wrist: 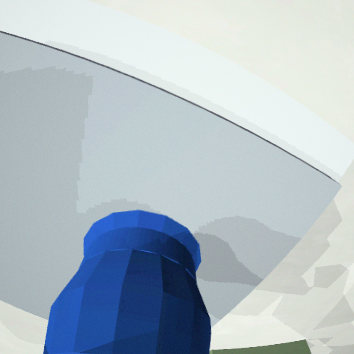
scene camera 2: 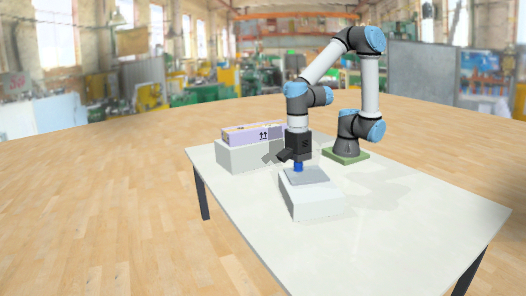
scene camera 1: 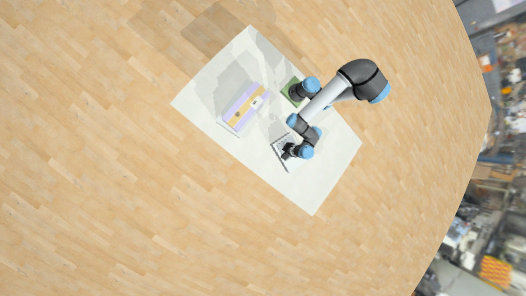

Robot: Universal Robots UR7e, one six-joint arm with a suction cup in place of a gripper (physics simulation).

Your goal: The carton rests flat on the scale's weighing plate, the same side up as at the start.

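Pixels of known places: end effector, tool point: (wrist: 140,259) (scene camera 2: 298,169); arm's base, origin of the base link: (scene camera 2: 346,152) (scene camera 1: 296,93).
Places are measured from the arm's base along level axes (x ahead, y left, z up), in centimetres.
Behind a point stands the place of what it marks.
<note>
The purple carton (scene camera 1: 245,111) @[x 42.0, y -22.2, z 14.9 cm] (scene camera 2: 245,137) @[x 47.6, y -17.8, z 12.2 cm] with an orange band and arrow marks lies flat on a white block (scene camera 2: 237,159) @[x 53.8, y -14.4, z 3.9 cm]. The scale is a white body (scene camera 2: 317,202) @[x 48.5, y 35.3, z 3.4 cm] (wrist: 200,80) @[x 48.0, y 15.3, z 3.9 cm] with a grey weighing plate (scene camera 1: 283,142) @[x 40.2, y 13.0, z 5.8 cm] (scene camera 2: 312,176) @[x 40.7, y 22.5, z 5.8 cm] (wrist: 150,165) @[x 45.6, y 16.7, z 5.8 cm] on top. The carton is apart from the scale. My blue suction cup (scene camera 2: 298,170) (wrist: 140,220) points down at the weighing plate, at or very close to its surface; whether it touches is hard to tell. No carton hangs on the cup. The arm hides the cup in scene camera 1.
The pale table (scene camera 1: 312,190) @[x 55.3, y 64.8, z -2.9 cm] (scene camera 2: 400,235) @[x 34.2, y 61.0, z -2.8 cm] carries the block, the scale and the arm's green base plate (scene camera 1: 287,91) @[x 4.7, y -6.9, z 0.6 cm] (scene camera 2: 355,159) @[x 1.3, y 8.2, z -1.2 cm] (wrist: 270,346) @[x 8.2, y -3.3, z -2.4 cm]. The carton's block stands to the left of the scale in scene camera 2, with the arm's base behind and to the right.
</note>
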